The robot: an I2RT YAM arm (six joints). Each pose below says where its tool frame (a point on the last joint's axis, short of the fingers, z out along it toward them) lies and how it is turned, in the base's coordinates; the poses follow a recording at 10 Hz.
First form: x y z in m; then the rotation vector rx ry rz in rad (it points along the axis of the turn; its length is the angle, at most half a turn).
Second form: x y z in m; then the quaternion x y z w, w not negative. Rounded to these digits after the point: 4 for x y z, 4 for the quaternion.
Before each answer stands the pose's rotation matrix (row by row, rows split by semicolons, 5 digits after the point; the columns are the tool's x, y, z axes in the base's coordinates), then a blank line. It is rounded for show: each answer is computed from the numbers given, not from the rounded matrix.
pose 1, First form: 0.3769, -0.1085, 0.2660, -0.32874, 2.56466, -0.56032
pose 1, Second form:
-0.85051 -0.12561 0.51075; -0.32717 0.88668 -0.32675; -0.41182 -0.44500 -0.79522

0.3769, -0.1085, 0.2660, -0.1205, 0.9397, -0.2053, 0.2454
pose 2, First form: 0.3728, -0.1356, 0.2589, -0.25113, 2.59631, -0.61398
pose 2, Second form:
-0.87857 -0.06998 0.47246; -0.27419 0.88386 -0.37896; -0.39107 -0.46248 -0.79572

0.3728, -0.1356, 0.2589, -0.0912, 0.9432, -0.2230, 0.2289
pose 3, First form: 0.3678, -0.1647, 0.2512, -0.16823, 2.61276, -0.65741
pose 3, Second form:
-0.89644 -0.01063 0.44304; -0.21904 0.87969 -0.42210; -0.38525 -0.47543 -0.79092

0.3678, -0.1647, 0.2512, -0.0608, 0.9443, -0.2376, 0.2193
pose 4, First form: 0.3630, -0.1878, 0.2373, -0.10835, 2.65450, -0.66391
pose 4, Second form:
-0.91681 0.02149 0.39874; -0.16876 0.88415 -0.43566; -0.36191 -0.46671 -0.80697

0.3630, -0.1878, 0.2373, -0.0388, 0.9497, -0.2375, 0.2002
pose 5, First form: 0.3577, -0.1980, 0.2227, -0.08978, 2.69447, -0.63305
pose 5, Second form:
-0.92946 0.02223 0.36825; -0.14408 0.89704 -0.41781; -0.33962 -0.44140 -0.83056

0.3577, -0.1980, 0.2227, -0.0319, 0.9562, -0.2246, 0.1851
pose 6, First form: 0.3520, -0.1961, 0.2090, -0.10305, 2.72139, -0.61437
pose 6, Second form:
-0.93679 0.00564 0.34984; -0.14520 0.90343 -0.40339; -0.31833 -0.42869 -0.84551

0.3520, -0.1961, 0.2090, -0.0363, 0.9599, -0.2167, 0.1740
